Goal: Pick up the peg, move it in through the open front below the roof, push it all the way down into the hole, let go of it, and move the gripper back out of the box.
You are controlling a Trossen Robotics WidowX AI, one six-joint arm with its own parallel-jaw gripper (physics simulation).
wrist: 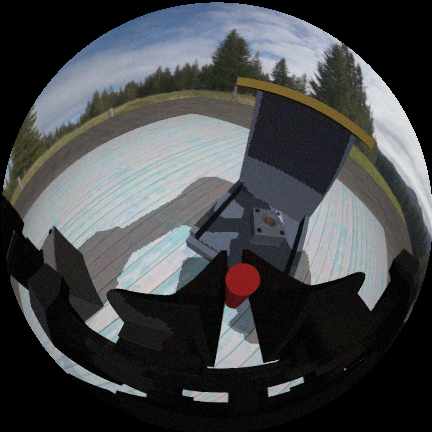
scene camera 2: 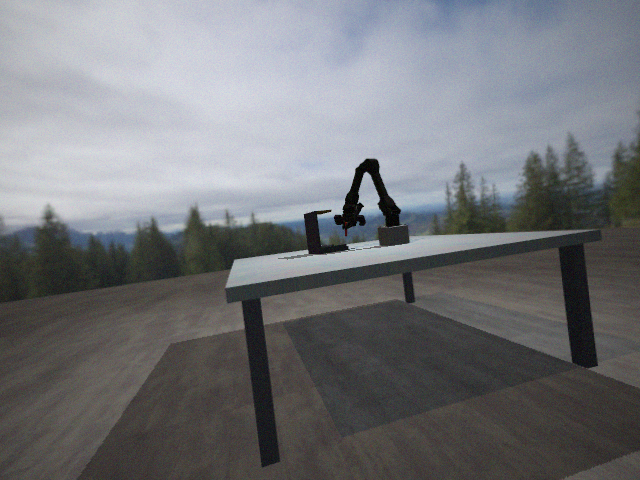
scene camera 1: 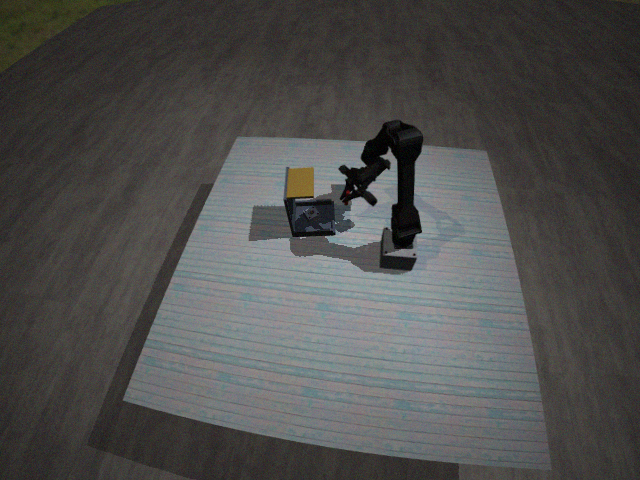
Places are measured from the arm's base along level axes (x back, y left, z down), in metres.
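Pixels of known places: gripper, fingertip midpoint: (wrist: pixel 234 255) (scene camera 2: pixel 343 228) (scene camera 1: pixel 341 201); arm's base at its link origin: (scene camera 2: pixel 393 225) (scene camera 1: pixel 402 240).
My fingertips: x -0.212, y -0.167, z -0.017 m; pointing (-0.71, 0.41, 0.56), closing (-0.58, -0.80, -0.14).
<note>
Ahead of a thing's pixels: the offset from my fingertips to its top centre. "*": to the spot under its first point.
The red peg @(dx +0.022, dy -0.016, dz -0.038 m) (scene camera 1: pixel 347 192) (scene camera 2: pixel 345 232) (wrist: pixel 242 281) is held between the fingertips of my gripper (scene camera 1: pixel 345 196) (scene camera 2: pixel 345 227) (wrist: pixel 234 255), which is shut on it. In the scene camera 2 view the peg points down, above the table. The box @(dx -0.112, dy +0.001, dz -0.109 m) (scene camera 1: pixel 315 233) (scene camera 2: pixel 313 233) (wrist: pixel 277 187) has a dark back wall, a low floor with rims and a yellow roof @(* dx -0.141, dy +0.006, dz -0.109 m) (scene camera 1: pixel 300 182) (scene camera 2: pixel 323 211) (wrist: pixel 305 102). The grey block with the hole @(dx -0.120, dy -0.008, dz +0.074 m) (scene camera 1: pixel 310 212) (wrist: pixel 268 223) sits on the box floor. My gripper and the peg are outside the box, off its open front side.
The robot's base (scene camera 1: pixel 398 253) (scene camera 2: pixel 393 235) stands on the table (scene camera 1: pixel 330 335) (scene camera 2: pixel 413 260), on the side of the gripper away from the box. The box's low side rims @(* dx -0.103, dy +0.070, dz +0.103 m) (wrist: pixel 220 212) run along its floor. Shadows of the arm and box fall on the table.
</note>
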